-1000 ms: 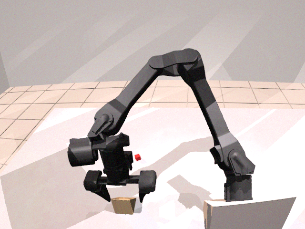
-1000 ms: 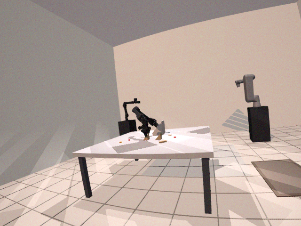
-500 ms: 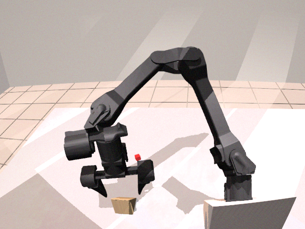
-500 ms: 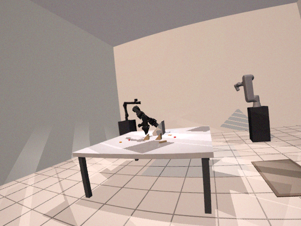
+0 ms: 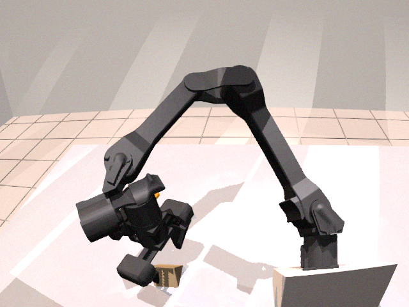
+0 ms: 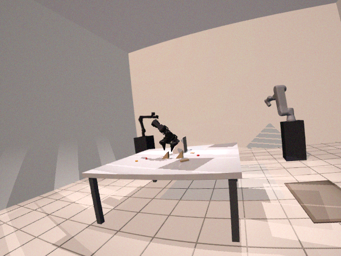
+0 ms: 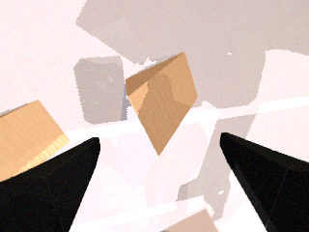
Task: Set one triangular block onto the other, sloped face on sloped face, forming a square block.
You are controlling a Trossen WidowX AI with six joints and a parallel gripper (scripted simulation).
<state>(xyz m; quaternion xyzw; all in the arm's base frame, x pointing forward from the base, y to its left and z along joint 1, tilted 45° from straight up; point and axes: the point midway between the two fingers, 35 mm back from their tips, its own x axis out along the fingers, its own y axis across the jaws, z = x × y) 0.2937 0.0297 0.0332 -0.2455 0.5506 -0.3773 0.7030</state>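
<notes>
The tan triangular block lies 50 mm below my gripper tip, 10 mm to the right of it and 10 mm ahead of it. From my gripper tip the other things lie so: wooden stick (240 mm to the left, 170 mm ahead, 60 mm below); then small red cube (240 mm to the right, 60 mm below, 40 mm ahead).
</notes>
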